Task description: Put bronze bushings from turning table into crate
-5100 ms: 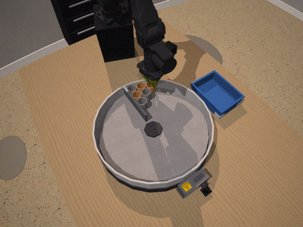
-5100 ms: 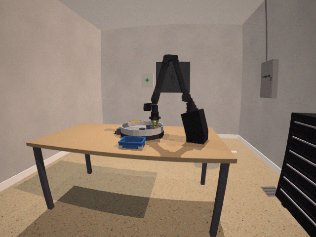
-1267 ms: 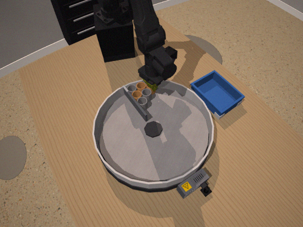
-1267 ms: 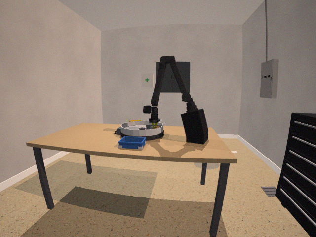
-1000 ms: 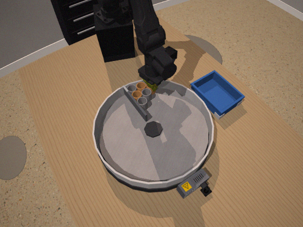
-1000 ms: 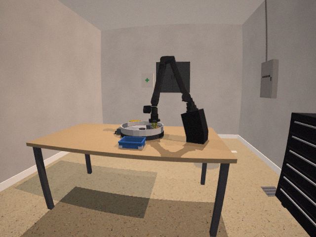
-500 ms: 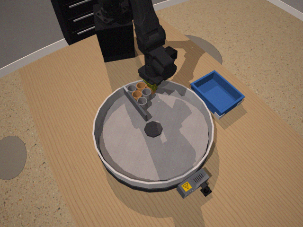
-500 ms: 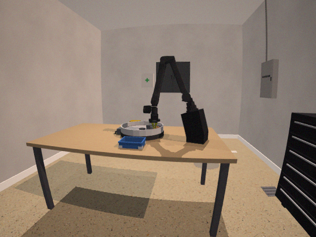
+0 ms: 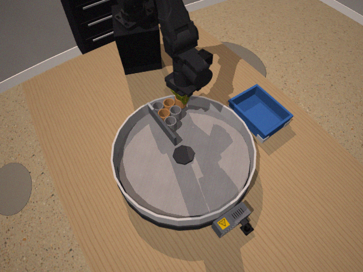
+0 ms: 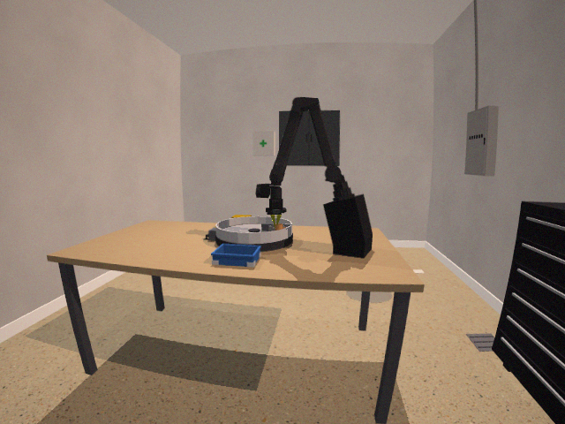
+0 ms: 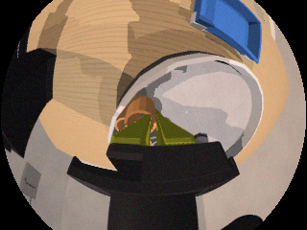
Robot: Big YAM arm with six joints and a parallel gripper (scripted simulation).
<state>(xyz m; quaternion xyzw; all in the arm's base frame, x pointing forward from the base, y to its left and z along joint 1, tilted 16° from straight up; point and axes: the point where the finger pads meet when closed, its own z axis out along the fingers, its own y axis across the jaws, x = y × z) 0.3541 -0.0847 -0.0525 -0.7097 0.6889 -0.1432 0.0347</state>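
The crate is 180 mm ahead of my hand, 210 mm to the left of it and 80 mm below it. From my hand the other things lie so: grey turning table (120 mm ahead, 120 mm to the right, 50 mm below).
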